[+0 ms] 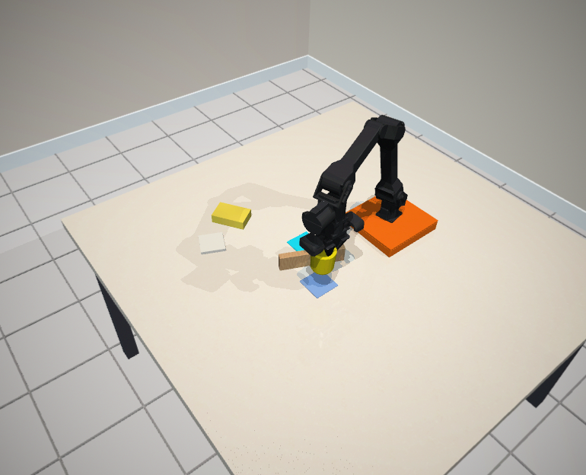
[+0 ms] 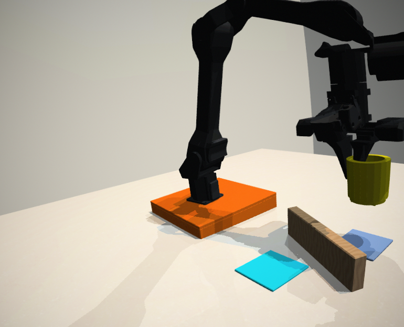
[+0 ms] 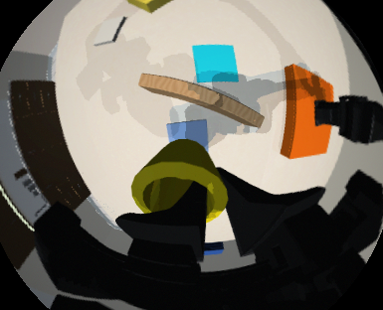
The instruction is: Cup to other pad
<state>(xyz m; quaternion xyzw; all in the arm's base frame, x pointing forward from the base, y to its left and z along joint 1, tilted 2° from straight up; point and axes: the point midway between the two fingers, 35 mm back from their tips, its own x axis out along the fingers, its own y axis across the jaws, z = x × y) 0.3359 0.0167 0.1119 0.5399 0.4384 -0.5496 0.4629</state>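
Now: gripper tip 15 cm to the left of the cyan pad, 12 cm above it and 7 cm past it. Round my gripper tip: yellow cup: 2 cm ahead; pale blue pad: 12 cm below, 3 cm ahead, 1 cm to the right; wooden bar: 9 cm below, 8 cm to the right, 2 cm behind.
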